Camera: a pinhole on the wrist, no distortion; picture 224 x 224 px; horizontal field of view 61.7 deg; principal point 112.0 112.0 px. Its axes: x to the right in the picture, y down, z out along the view. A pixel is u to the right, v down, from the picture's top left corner.
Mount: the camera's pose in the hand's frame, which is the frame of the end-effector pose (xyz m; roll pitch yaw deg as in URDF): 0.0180 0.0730 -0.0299 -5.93 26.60 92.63
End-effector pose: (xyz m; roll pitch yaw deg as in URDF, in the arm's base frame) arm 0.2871 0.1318 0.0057 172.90 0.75 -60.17
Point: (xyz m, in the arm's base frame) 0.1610 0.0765 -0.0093
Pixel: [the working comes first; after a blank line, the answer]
In the camera's frame: 0.0281 0.0210 0.0859

173.3 157.7
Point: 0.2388 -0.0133 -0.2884
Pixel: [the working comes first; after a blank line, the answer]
In the camera's frame: -0.1498 -0.1182 0.2884

14.6 35.1
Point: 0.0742 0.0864 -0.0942
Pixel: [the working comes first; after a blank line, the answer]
In the camera's frame: 0.0412 0.0571 0.2015

150.3 165.1
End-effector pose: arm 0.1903 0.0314 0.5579 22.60 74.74 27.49
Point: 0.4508 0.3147 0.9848
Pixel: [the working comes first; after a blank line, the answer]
In the camera's frame: 0.0334 0.2736 0.5012

124.5 214.3
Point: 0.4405 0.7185 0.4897
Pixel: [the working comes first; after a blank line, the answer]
In the camera's frame: 0.3708 -0.2690 0.5002

outside the picture
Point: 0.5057 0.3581 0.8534
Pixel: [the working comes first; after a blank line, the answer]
In the camera's frame: 0.0384 0.1255 0.5156

126.0 157.6
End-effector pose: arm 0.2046 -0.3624 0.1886 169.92 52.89 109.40
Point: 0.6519 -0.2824 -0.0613
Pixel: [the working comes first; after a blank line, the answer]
In the camera's frame: 0.1502 -0.1955 0.4086

180.9 22.3
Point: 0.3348 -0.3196 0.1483
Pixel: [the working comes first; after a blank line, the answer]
In the camera's frame: 0.0148 -0.0250 0.0949

141.2 62.7
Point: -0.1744 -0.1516 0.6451
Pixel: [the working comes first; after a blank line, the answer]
In the camera's frame: 0.0179 0.2591 -0.5786

behind the camera
